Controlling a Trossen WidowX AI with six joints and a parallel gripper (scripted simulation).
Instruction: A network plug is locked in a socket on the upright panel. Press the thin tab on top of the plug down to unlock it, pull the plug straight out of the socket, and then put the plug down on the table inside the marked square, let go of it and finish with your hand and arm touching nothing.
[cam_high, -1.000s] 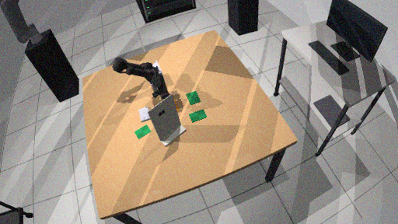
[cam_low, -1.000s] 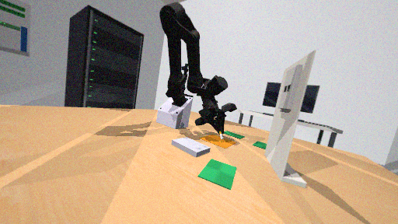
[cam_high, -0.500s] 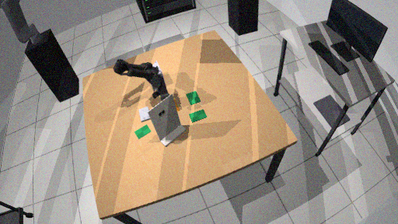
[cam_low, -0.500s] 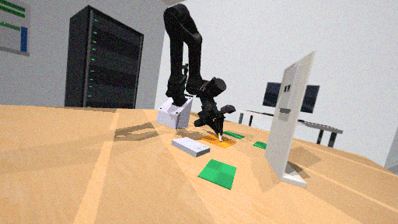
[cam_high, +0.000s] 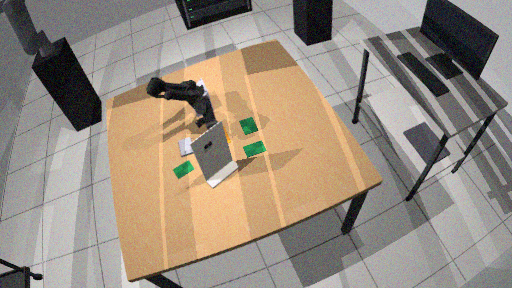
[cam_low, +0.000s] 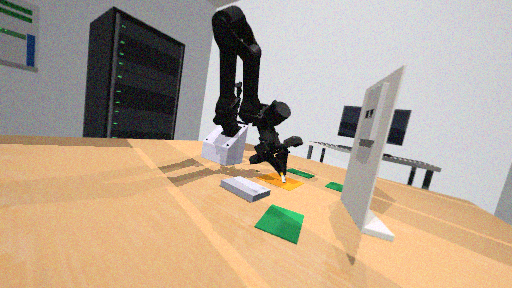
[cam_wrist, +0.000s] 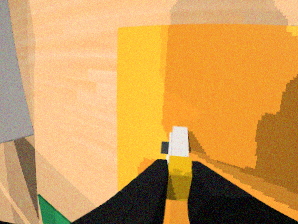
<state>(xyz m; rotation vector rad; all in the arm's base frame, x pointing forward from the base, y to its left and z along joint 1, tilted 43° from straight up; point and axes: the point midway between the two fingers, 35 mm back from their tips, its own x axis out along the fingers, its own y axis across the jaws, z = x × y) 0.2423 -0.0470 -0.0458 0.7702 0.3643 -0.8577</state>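
Now: the network plug right at my gripper tip. Also, from my gripper tip: flat grey block 17 cm to the right, 2 cm behind, 1 cm below; green patch 16 cm to the left, 14 cm ahead, 2 cm below; orange marked square 2 cm below, 1 cm behind.
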